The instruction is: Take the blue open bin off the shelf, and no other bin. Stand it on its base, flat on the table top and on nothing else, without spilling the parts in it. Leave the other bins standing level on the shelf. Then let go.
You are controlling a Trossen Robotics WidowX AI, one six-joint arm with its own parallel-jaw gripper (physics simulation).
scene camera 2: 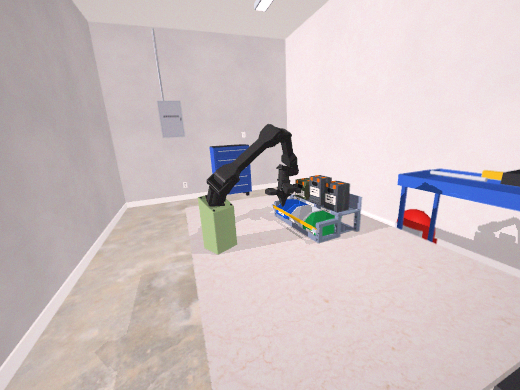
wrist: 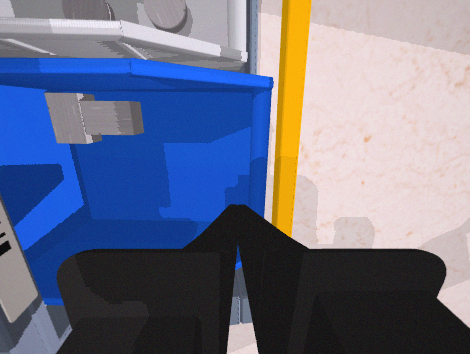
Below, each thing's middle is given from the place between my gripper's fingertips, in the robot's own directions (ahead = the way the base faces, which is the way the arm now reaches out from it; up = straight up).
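Scene:
Blue open bin (wrist: 205, 144): from my hand, 2 cm to the right, 4 cm ahead, 1 cm below. Grey bin (wrist: 218, 42): 4 cm ahead of my hand, 13 cm to the right, 3 cm below. Nearest to my hand by their middles, of the things named here: the blue open bin.

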